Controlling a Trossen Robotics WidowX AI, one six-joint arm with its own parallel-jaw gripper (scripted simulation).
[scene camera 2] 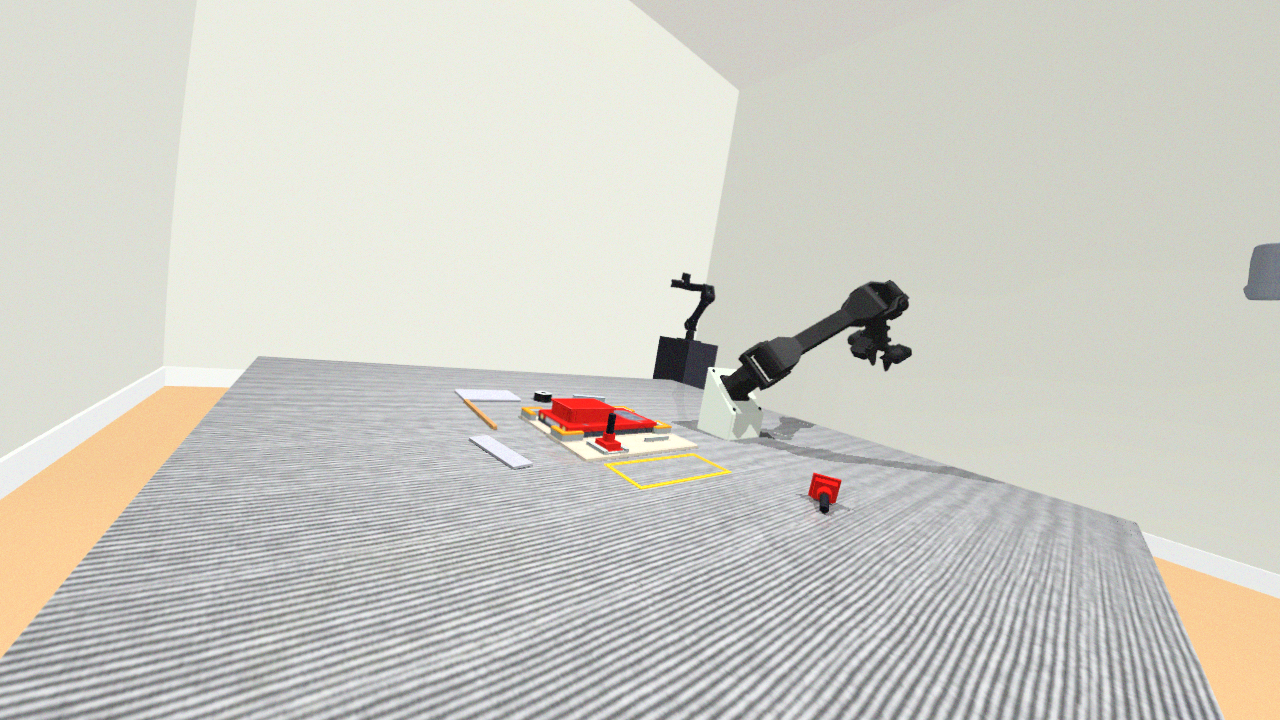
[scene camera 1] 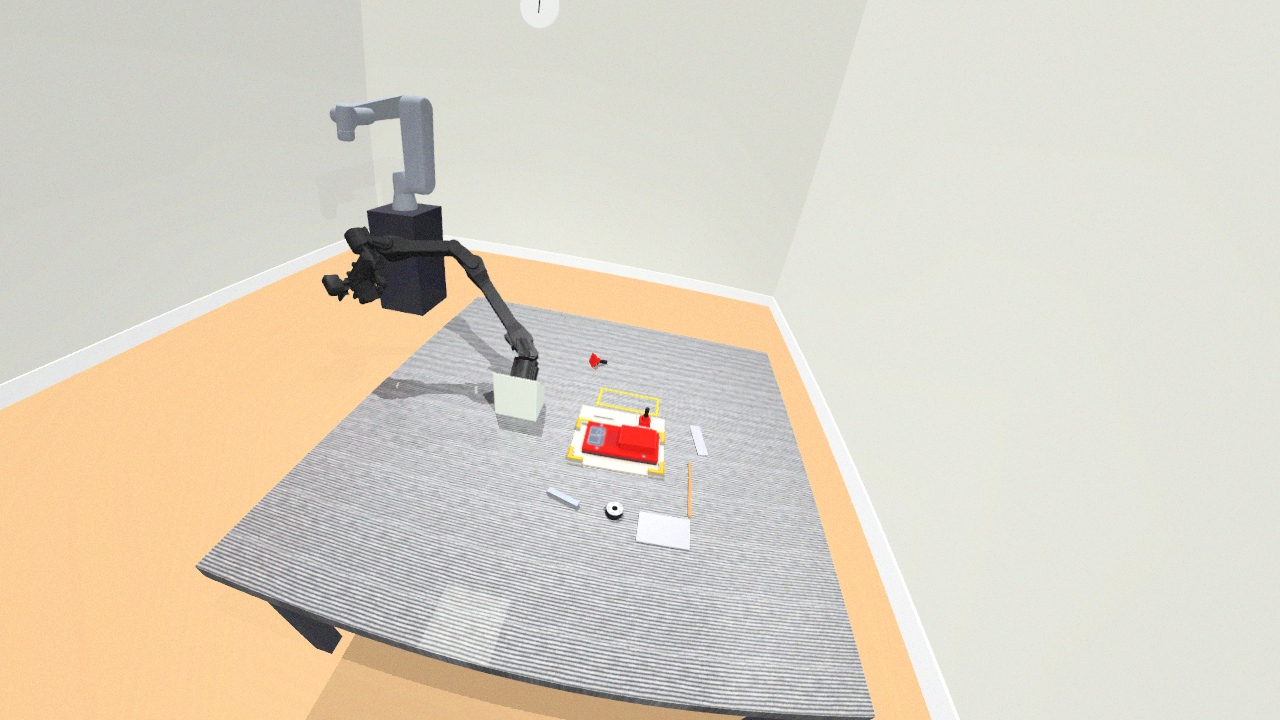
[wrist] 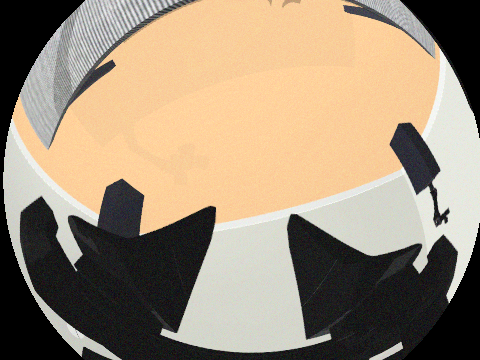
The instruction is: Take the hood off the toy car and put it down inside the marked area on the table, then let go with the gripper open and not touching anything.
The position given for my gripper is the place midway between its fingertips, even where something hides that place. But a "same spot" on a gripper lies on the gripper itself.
My gripper shows in scene camera 2, in scene camera 1 and in the wrist view [252,217]. A red hood shows in scene camera 2 and in scene camera 1; in the wrist view it is out of frame. One and the same spot on the red hood: [scene camera 2: 572,411] is [scene camera 1: 655,430]. The same spot on my gripper: [scene camera 2: 866,343] is [scene camera 1: 370,287].
